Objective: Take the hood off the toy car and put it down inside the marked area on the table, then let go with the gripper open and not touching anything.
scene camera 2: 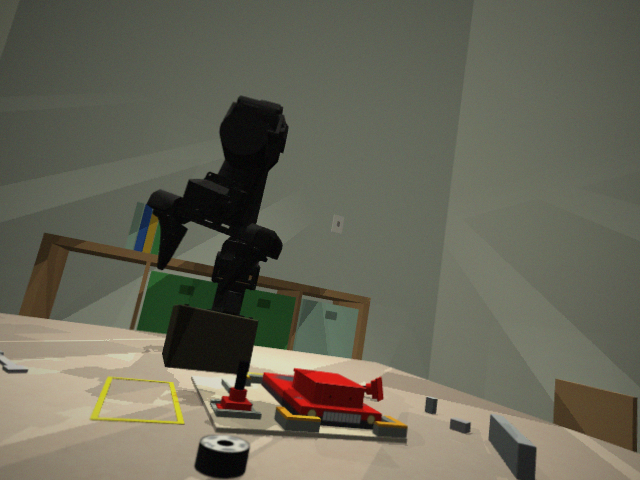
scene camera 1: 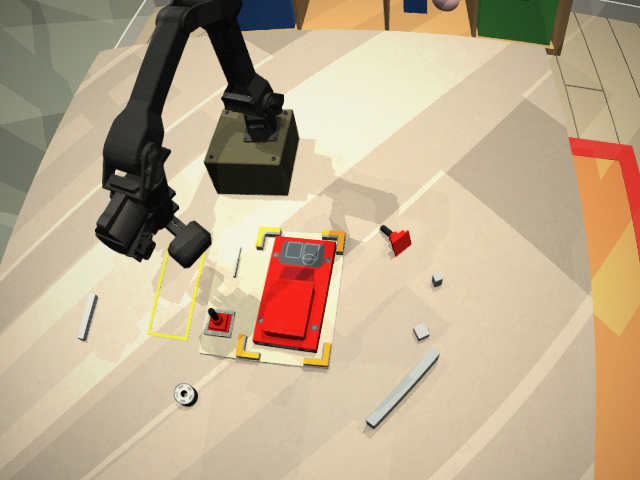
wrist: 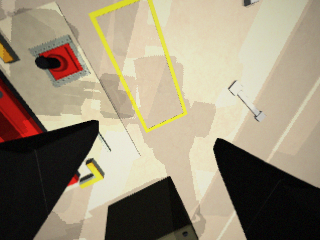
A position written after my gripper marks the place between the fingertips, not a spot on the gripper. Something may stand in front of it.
My gripper [scene camera 2: 188,281] is open, holding nothing. Also in view: a red hood [scene camera 2: 319,387].
My gripper is seen too in scene camera 1 [scene camera 1: 165,240] and in the wrist view [wrist: 158,135].
